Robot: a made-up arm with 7 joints.
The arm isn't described. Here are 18 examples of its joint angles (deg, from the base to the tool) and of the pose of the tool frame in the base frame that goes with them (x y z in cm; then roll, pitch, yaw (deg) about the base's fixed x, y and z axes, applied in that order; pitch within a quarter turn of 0, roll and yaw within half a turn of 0).
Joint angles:
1: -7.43 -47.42 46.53 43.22 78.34 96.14 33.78
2: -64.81 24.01 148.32 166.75 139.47 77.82 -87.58
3: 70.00 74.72 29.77 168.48 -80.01 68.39 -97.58
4: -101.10 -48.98 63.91 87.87 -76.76 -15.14 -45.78
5: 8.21 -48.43 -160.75 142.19 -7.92 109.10 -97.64
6: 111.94 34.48 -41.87 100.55 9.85 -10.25 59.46
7: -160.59 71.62 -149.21 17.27 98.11 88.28 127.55
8: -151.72 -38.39 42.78 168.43 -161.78 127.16 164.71
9: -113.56 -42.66 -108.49 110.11 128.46 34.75 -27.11
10: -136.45 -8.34 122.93 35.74 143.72 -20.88 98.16
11: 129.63 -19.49 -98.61 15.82 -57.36 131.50 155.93
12: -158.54 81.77 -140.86 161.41 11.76 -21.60 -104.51
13: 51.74 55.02 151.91 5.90 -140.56 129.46 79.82
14: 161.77 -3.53 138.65 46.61 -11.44 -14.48 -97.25
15: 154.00 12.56 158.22 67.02 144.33 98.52 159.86
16: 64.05 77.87 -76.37 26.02 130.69 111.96 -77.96
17: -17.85 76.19 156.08 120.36 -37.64 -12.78 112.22
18: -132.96 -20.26 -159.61 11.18 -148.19 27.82 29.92
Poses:
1: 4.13 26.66 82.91 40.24 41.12 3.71
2: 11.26 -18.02 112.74 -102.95 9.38 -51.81
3: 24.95 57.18 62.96 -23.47 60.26 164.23
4: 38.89 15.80 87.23 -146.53 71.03 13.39
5: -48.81 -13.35 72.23 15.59 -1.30 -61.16
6: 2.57 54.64 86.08 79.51 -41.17 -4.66
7: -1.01 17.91 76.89 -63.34 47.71 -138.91
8: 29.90 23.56 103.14 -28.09 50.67 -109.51
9: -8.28 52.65 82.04 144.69 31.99 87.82
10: 19.56 -15.32 66.47 -2.51 30.10 99.98
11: 21.54 -1.83 59.88 -116.48 -64.36 19.71
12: -51.98 -23.34 66.32 108.23 33.58 130.94
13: -11.18 12.28 71.09 -147.35 -55.16 -108.56
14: 23.40 -31.57 78.86 -55.81 19.39 36.36
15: 24.26 -24.15 94.66 -147.37 -0.03 117.80
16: 34.83 3.98 48.40 47.65 -18.42 -15.49
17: 49.16 -16.13 92.36 -158.14 14.96 46.51
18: 10.43 12.57 52.77 -8.32 20.79 -178.80
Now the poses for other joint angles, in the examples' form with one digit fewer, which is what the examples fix.
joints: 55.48 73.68 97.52 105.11 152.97 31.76 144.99
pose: -6.2 54.6 64.9 141.3 -57.1 -25.0
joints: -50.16 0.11 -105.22 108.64 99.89 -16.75 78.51
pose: -30.5 0.5 104.1 -167.0 67.7 -161.9
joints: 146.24 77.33 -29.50 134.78 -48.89 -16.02 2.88
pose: -44.4 37.1 46.4 -61.0 -14.9 -143.9
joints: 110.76 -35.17 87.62 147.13 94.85 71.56 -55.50
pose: 1.3 -37.8 103.0 -43.7 -55.5 -29.2
